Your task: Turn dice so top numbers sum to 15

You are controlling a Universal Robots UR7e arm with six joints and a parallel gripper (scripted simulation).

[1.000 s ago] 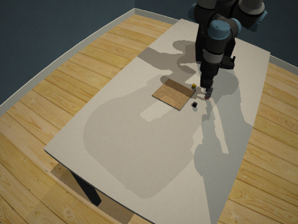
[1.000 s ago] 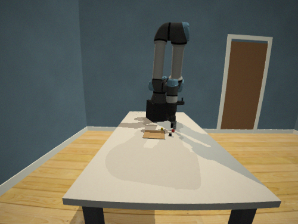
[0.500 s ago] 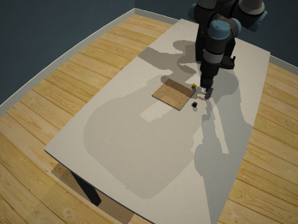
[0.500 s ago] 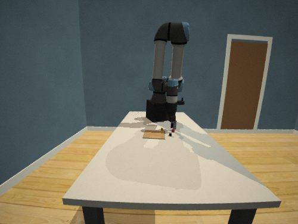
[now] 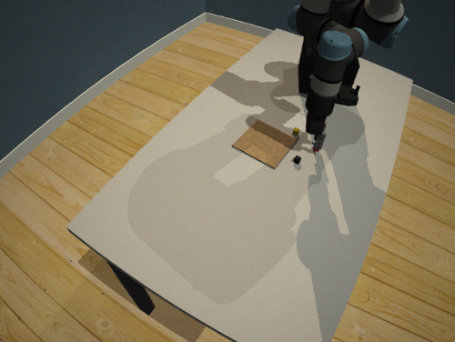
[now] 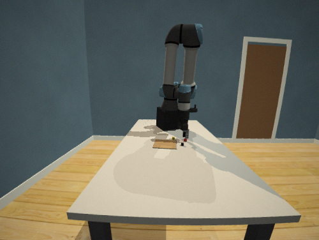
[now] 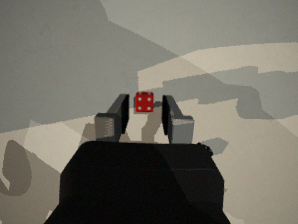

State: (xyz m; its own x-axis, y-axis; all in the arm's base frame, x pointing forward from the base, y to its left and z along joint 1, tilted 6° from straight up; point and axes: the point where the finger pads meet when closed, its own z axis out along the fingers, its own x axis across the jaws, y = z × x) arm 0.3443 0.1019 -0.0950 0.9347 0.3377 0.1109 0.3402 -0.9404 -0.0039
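Now: hand 30 mm above the red die. Round my hand: black die 80 mm ahead, 30 mm to the right, 30 mm below; yellow die 30 mm behind, 80 mm to the right, 30 mm below; brown mat 60 mm ahead, 140 mm to the right, 40 mm below.
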